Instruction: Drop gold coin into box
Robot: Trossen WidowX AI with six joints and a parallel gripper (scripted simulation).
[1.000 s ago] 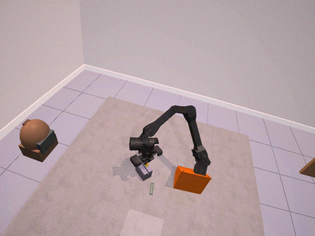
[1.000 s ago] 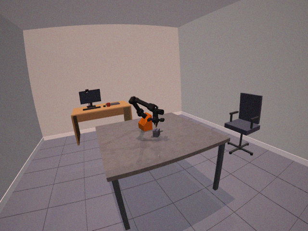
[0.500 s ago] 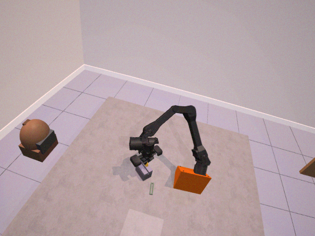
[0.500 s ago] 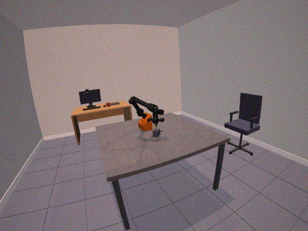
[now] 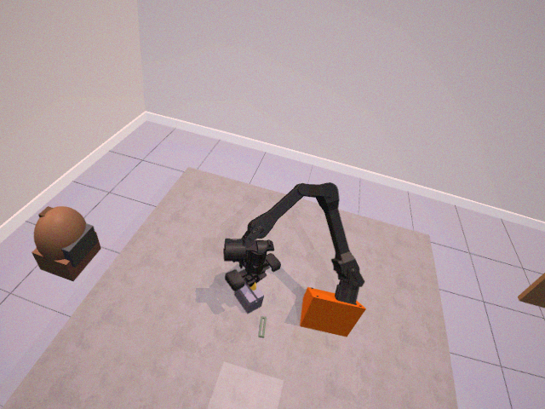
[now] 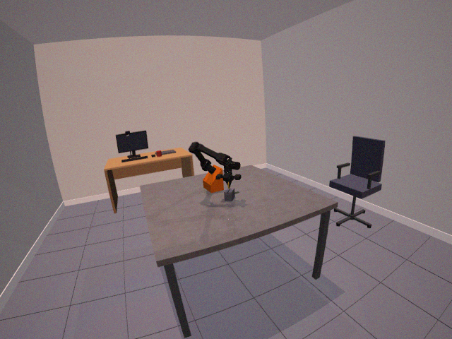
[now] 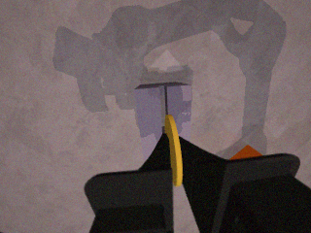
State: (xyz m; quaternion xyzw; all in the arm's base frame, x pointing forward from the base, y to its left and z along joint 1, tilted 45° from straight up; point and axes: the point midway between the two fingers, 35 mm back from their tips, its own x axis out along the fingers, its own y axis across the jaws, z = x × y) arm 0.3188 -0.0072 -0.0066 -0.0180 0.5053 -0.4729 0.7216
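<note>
The gold coin lies 2 cm above my gripper tip.
</note>
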